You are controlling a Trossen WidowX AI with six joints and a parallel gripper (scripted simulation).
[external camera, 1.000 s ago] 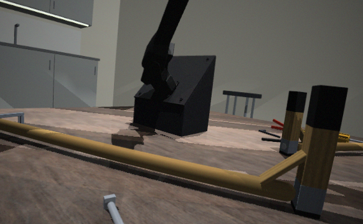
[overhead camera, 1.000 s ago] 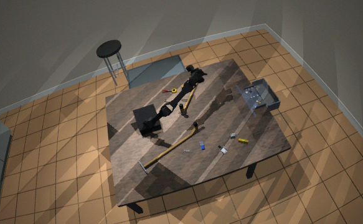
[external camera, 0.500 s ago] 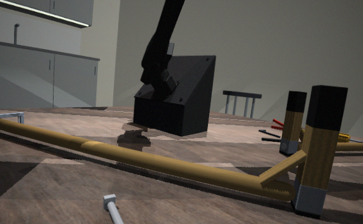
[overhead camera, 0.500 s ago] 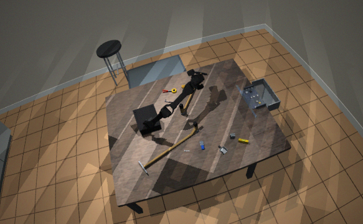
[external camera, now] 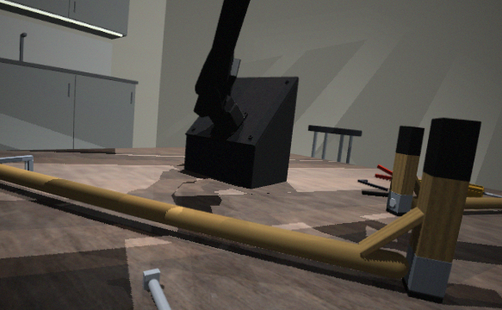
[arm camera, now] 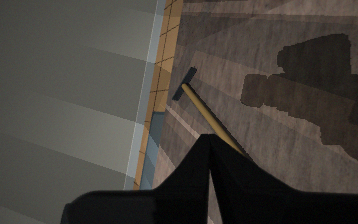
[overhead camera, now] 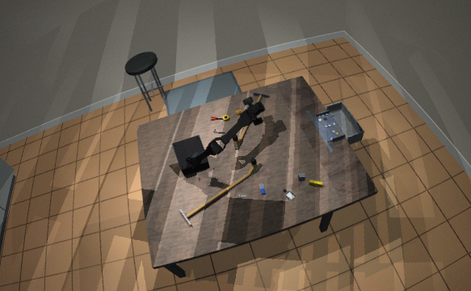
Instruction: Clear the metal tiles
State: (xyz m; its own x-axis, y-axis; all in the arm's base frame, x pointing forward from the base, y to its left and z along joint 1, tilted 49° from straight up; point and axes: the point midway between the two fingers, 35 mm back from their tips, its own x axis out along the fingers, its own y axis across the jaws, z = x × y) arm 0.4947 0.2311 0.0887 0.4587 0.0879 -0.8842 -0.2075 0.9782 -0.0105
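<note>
Now: the blue piece 430 mm to the right of my gripper tip, 310 mm below it and 120 mm behind it. The rest, counted from my gripper tip: yellow screwdriver 310 mm to the left, 300 mm below, 80 mm behind; then yellow tape ring 310 mm below, 290 mm to the left, 200 mm behind; then red-handled tool 310 mm to the left, 310 mm below, 270 mm behind.
</note>
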